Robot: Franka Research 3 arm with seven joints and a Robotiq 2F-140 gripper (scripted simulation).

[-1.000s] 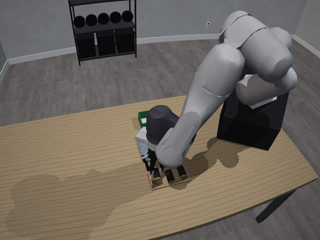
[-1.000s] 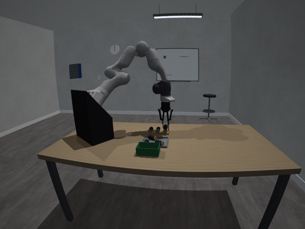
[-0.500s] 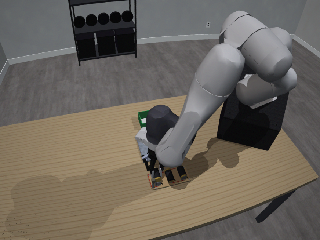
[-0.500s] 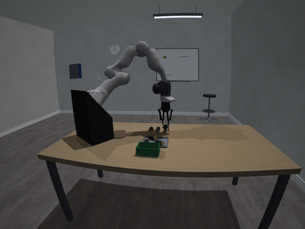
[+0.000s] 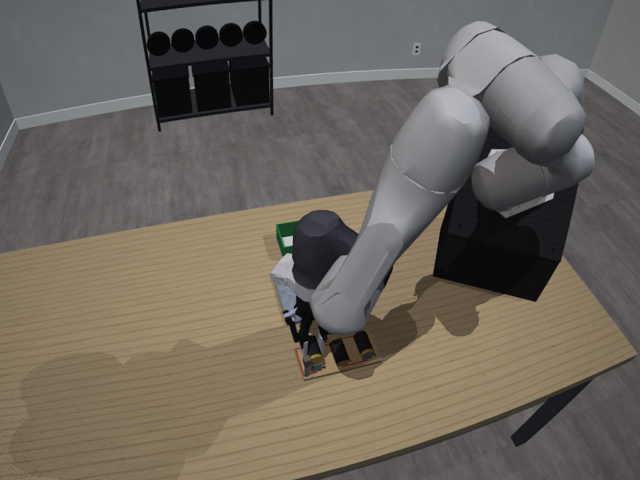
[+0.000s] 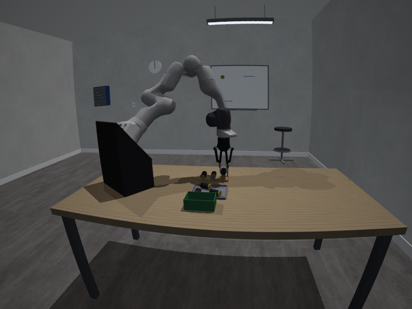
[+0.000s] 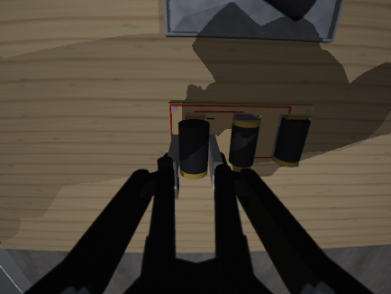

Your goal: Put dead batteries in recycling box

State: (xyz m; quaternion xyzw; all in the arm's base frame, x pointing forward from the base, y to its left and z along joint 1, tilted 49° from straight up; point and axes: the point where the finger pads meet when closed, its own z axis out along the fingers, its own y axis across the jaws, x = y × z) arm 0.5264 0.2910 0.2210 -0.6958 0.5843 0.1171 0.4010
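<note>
The bulb is 10 mm ahead of my hand and 50 mm to the left of it. Also, from my hand: grey tray: 220 mm to the right, 80 mm below; then wooden holder board: 60 mm behind, 20 mm to the right, 80 mm below; then thin post: 10 mm ahead, 50 mm to the left, 40 mm below.
</note>
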